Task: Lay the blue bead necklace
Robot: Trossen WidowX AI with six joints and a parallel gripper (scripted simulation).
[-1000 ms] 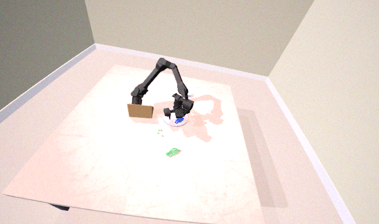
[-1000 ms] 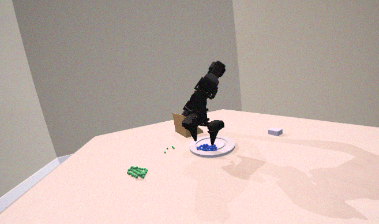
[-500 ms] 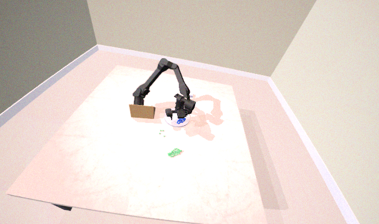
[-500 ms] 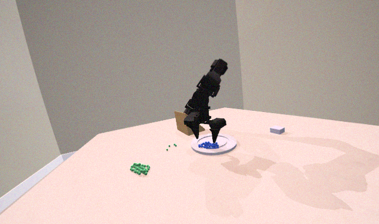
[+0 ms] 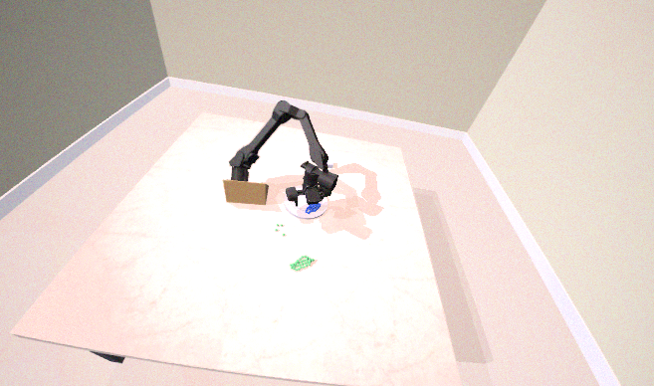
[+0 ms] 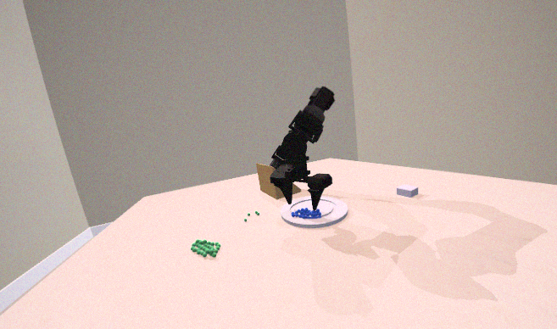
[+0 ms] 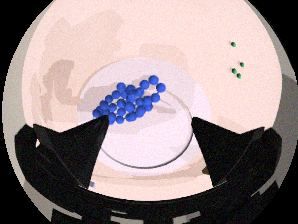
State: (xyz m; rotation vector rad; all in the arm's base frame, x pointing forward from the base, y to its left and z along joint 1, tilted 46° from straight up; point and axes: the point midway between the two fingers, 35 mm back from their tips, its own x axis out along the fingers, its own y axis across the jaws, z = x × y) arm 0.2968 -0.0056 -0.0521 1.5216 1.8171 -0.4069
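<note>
Right now my gripper tip is 4 cm to the right of the round white bead board and 2 cm above it. The rest, counted from my gripper tip: small grey block (33 cm to the left, 11 cm ahead, 1 cm below).
</note>
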